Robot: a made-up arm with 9 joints. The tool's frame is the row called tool.
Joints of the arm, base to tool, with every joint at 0 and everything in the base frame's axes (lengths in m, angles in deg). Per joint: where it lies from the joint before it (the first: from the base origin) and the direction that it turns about. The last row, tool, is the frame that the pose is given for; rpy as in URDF.
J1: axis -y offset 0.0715 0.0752 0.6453
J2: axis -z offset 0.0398 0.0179 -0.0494
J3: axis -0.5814 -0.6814 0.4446 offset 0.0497 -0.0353 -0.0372
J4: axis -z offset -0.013 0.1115 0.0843
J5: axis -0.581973 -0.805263 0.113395 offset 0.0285 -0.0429 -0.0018
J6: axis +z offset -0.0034 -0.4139 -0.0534
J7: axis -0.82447 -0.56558 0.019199 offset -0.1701 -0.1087 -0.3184
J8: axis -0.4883 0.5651 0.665 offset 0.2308 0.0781 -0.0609
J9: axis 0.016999 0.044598 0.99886 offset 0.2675 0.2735 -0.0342
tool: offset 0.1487 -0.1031 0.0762 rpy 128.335 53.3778 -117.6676
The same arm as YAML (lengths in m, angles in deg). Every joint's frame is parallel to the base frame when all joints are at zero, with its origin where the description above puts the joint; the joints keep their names.
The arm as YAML. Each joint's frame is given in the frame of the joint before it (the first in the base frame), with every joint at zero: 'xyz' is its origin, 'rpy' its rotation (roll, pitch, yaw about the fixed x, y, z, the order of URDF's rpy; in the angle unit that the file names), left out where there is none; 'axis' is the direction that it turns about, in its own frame. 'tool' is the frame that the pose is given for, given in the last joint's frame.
units:
  length: m
  angle: deg
joints:
  - name: J1
    type: revolute
    origin:
      xyz: [0.0715, 0.0752, 0.6453]
    axis: [0.0, -1.0, 0.0]
  - name: J2
    type: revolute
    origin:
      xyz: [0.0398, 0.0179, -0.0494]
    axis: [0.0, 0.0, -1.0]
  - name: J3
    type: revolute
    origin:
      xyz: [0.0497, -0.0353, -0.0372]
    axis: [-0.5814, -0.6814, 0.4446]
  - name: J4
    type: revolute
    origin:
      xyz: [-0.013, 0.1115, 0.0843]
    axis: [0.0, 0.0, -1.0]
  - name: J5
    type: revolute
    origin:
      xyz: [0.0285, -0.0429, -0.0018]
    axis: [-0.581973, -0.805263, 0.113395]
  - name: J6
    type: revolute
    origin:
      xyz: [-0.0034, -0.4139, -0.0534]
    axis: [0.0, 0.0, 1.0]
  - name: J7
    type: revolute
    origin:
      xyz: [-0.1701, -0.1087, -0.3184]
    axis: [-0.82447, -0.56558, 0.019199]
  - name: J8
    type: revolute
    origin:
      xyz: [0.2308, 0.0781, -0.0609]
    axis: [-0.4883, 0.5651, 0.665]
  - name: J9
    type: revolute
    origin:
      xyz: [0.2675, 0.2735, -0.0342]
    axis: [0.016999, 0.044598, 0.99886]
tool:
  origin:
    xyz: [0.1487, -0.1031, 0.0762]
    rpy: [128.34, 53.38, -117.67]

